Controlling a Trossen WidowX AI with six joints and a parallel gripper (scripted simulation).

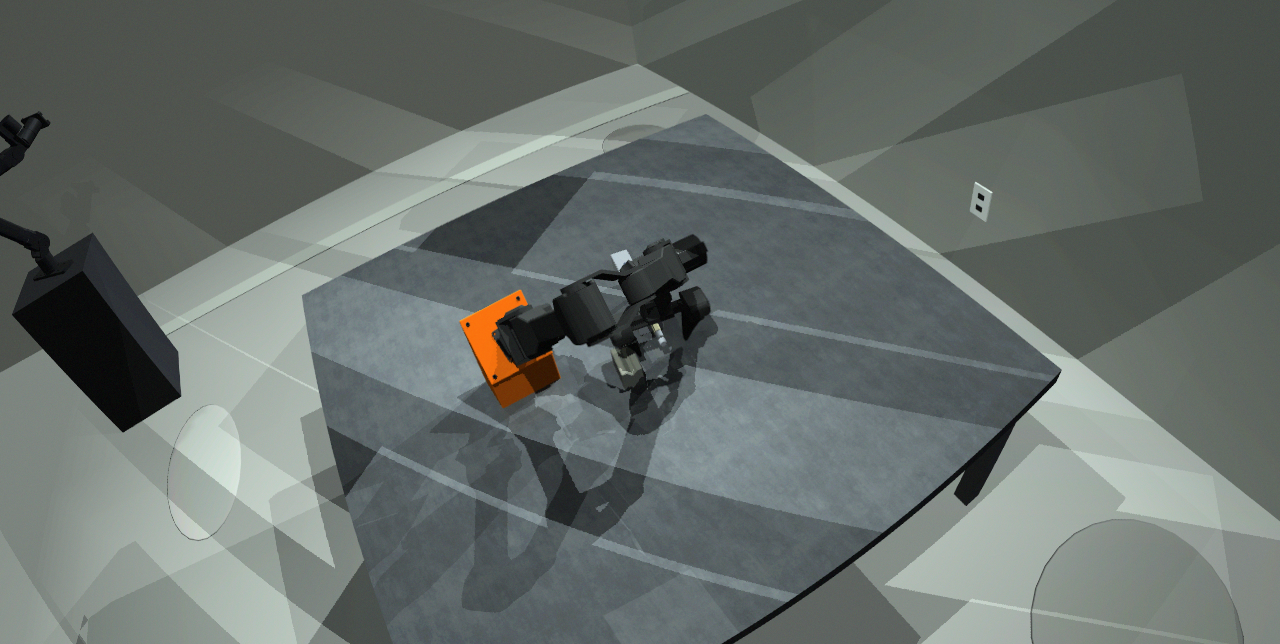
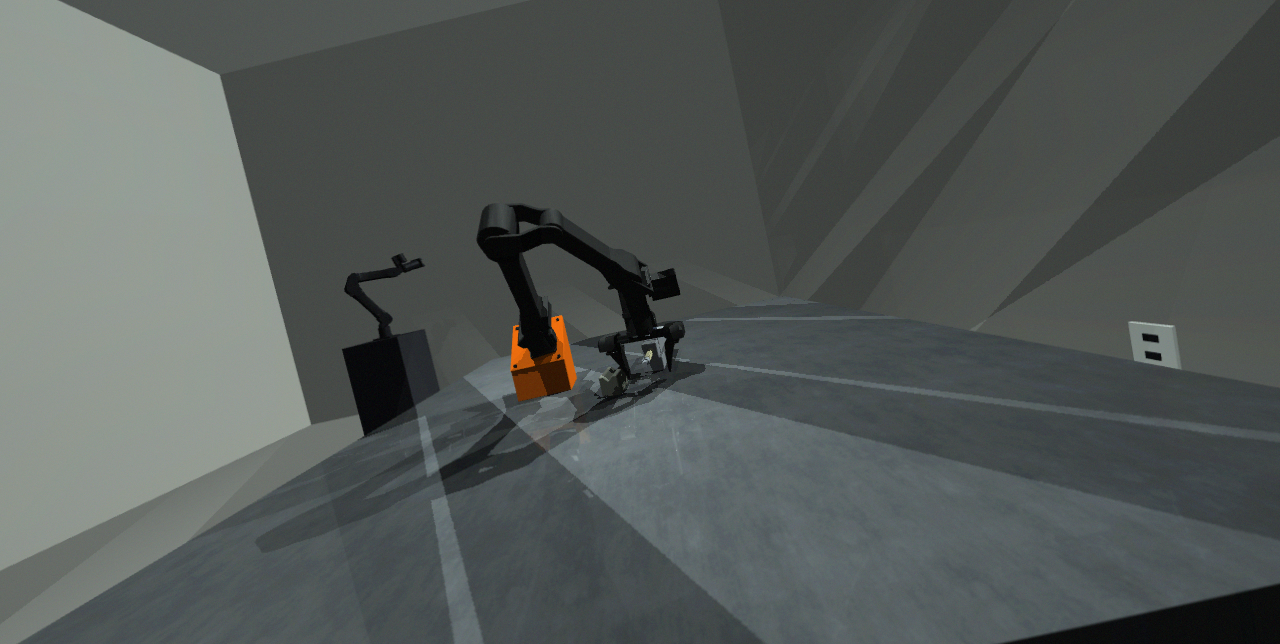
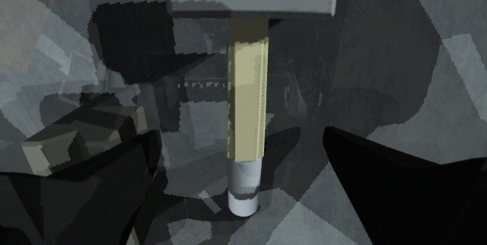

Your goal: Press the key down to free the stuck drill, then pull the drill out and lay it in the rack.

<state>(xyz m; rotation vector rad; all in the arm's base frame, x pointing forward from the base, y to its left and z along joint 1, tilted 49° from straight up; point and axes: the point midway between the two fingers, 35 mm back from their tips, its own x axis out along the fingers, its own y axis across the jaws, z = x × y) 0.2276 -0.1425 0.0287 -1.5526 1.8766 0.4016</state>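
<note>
The drill is 1 cm ahead of my gripper tip, 4 cm to the left of it and 3 cm above it. The rest, counted from my gripper tip: grooved rack: 8 cm behind, 1 cm above; dark blue key: 5 cm ahead, 16 cm to the left, 4 cm above; light-grey block: 4 cm ahead, 14 cm to the left, 3 cm above.
</note>
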